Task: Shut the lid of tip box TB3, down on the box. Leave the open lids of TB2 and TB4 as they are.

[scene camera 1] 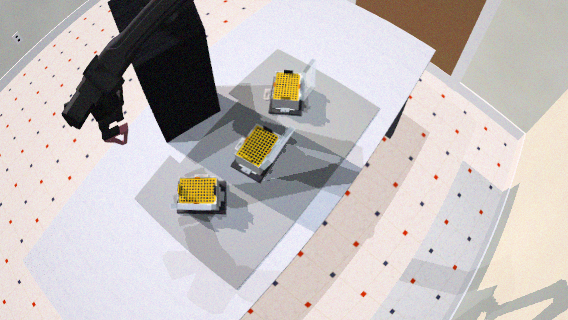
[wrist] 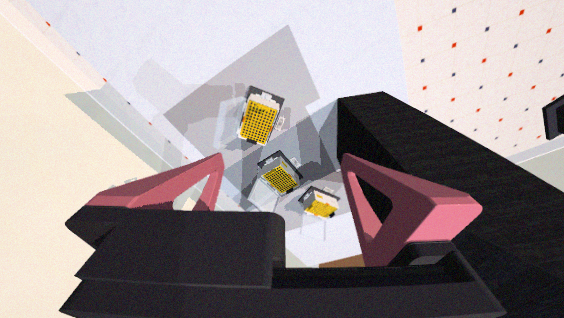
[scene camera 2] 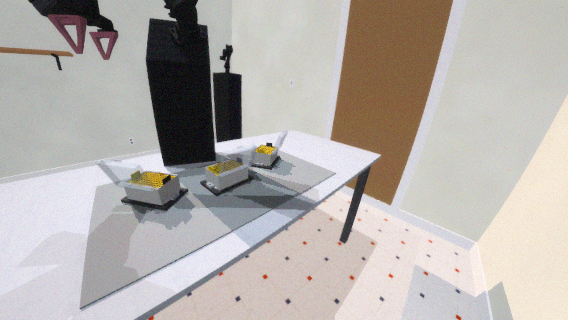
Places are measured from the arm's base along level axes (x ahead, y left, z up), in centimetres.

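Pixels of known places: gripper, fingertip midpoint: (scene camera 1: 122,127) (wrist: 282,159) (scene camera 2: 94,57); arm's base, link origin: (scene camera 2: 188,36).
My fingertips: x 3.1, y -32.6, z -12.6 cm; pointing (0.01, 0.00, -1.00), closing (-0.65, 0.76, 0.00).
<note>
For each thing: its top centre in the pictures, then the offset to it from my fingertips. Level surfaces: height alone.
- middle box, top centre: (scene camera 1: 257,142) (wrist: 280,183) (scene camera 2: 226,162) dx +25.8, dy +21.1, dz -31.3 cm
- far box, top centre: (scene camera 1: 287,82) (wrist: 322,212) (scene camera 2: 265,146) dx +27.4, dy +44.8, dz -31.3 cm
- white table, surface height: dz -39.1 cm
Three tip boxes with yellow racks stand on dark bases, lids open; their labels cannot be read, so I cannot tell which is TB3. The near box (scene camera 1: 198,190) (scene camera 2: 154,191) (wrist: 259,120) has its clear lid (scene camera 2: 119,173) (wrist: 228,121) tilted up. The middle box (scene camera 1: 257,145) (scene camera 2: 227,176) (wrist: 281,178) has its clear lid (scene camera 1: 281,144) (wrist: 263,198) raised. The far box (scene camera 1: 286,86) (scene camera 2: 265,156) (wrist: 321,203) has its clear lid (scene camera 1: 309,79) (scene camera 2: 282,140) upright or leaning outward. My gripper (scene camera 1: 119,135) (scene camera 2: 92,55) (wrist: 282,159) is open and empty, high above the table, apart from all boxes.
The boxes stand on grey mats (scene camera 1: 350,110) (scene camera 2: 205,217) (wrist: 285,47) on the white table (scene camera 1: 95,240) (scene camera 2: 345,151) (wrist: 350,45). A tall black pedestal (scene camera 1: 175,75) (scene camera 2: 182,105) (wrist: 400,135) stands by the table's back edge. Another pedestal (scene camera 2: 228,107) stands farther back.
</note>
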